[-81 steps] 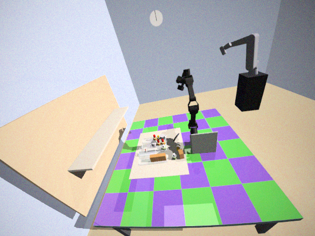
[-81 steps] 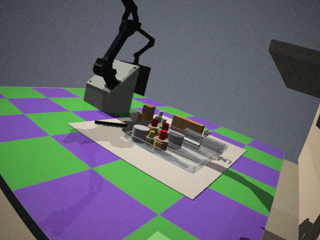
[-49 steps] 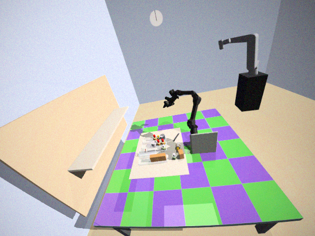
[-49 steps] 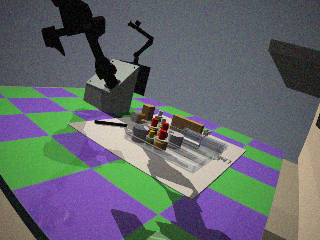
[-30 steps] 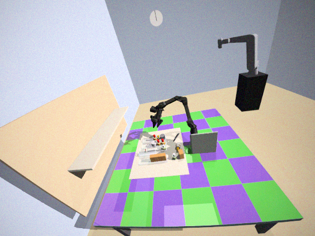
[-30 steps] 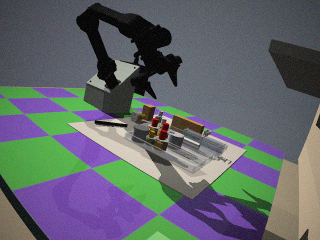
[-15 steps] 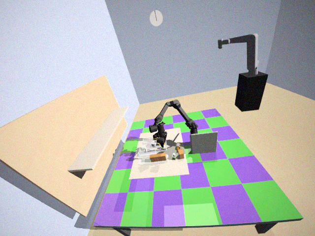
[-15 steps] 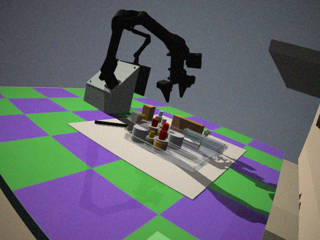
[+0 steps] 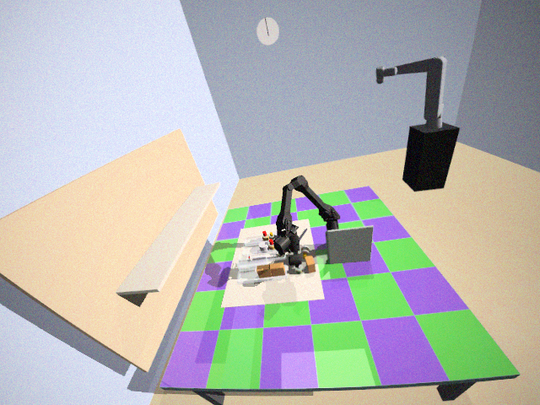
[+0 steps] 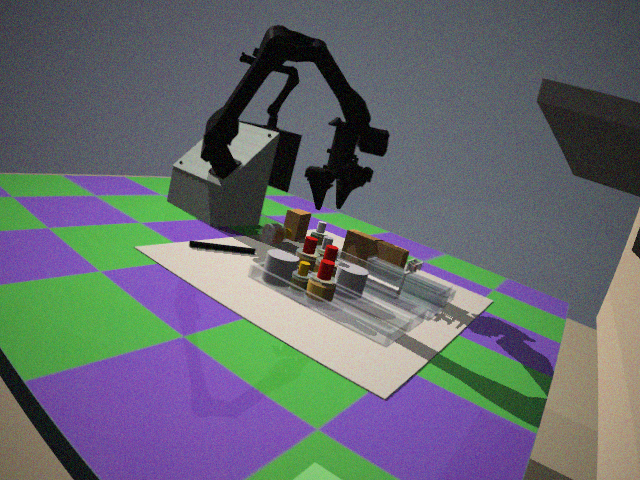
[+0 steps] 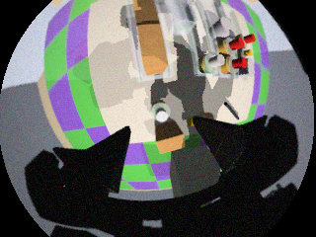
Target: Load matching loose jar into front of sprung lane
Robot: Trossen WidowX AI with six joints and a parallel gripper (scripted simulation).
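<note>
My gripper tip is now 7 cm past the small block, 6 cm above it and 2 cm to the left of it. The rest, counted from my gripper tip: black pen (29 cm to the right, 9 cm below, 2 cm behind); white mat (17 cm ahead, 13 cm to the right, 10 cm below).
</note>
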